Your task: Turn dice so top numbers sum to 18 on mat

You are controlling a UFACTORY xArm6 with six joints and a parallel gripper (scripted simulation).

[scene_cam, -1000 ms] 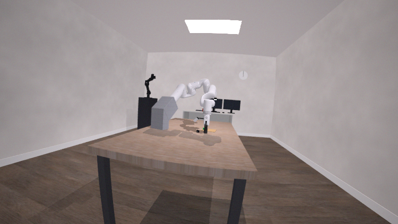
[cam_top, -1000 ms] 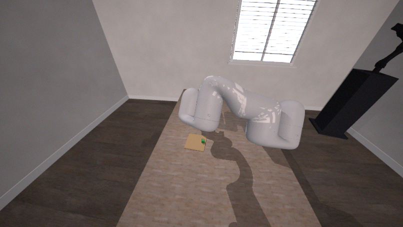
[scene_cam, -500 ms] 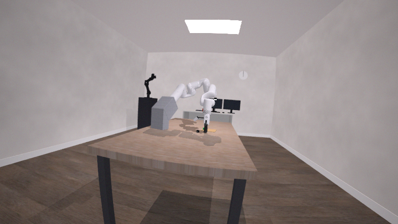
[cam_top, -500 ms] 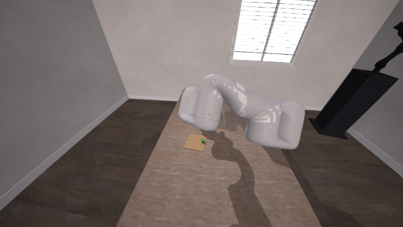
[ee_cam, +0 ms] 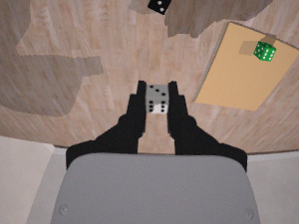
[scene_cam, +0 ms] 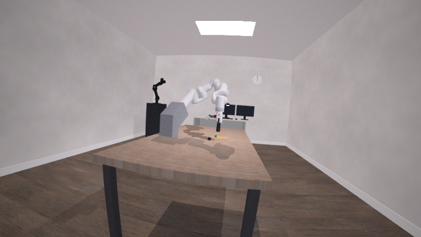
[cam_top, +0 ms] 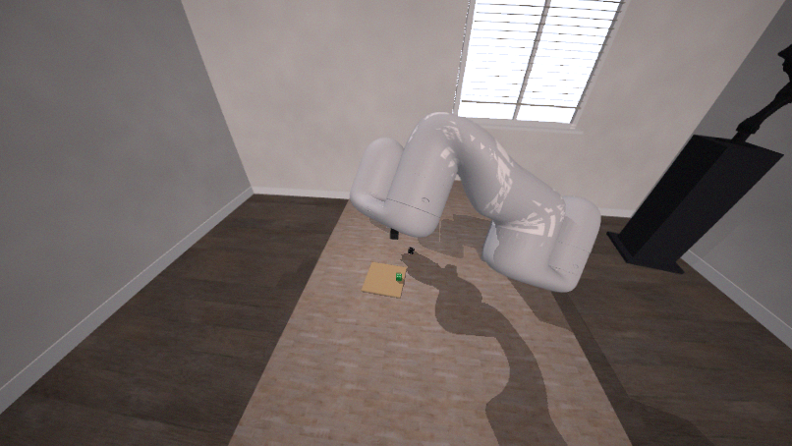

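The mat lies 15 cm to the left of my hand, 10 cm below it and 1 cm behind it. The rest, counted from my hand: black die: 9 cm below, 7 cm behind, 2 cm to the right; white die: 1 cm below; green die: 14 cm to the left, 9 cm below, 6 cm behind.
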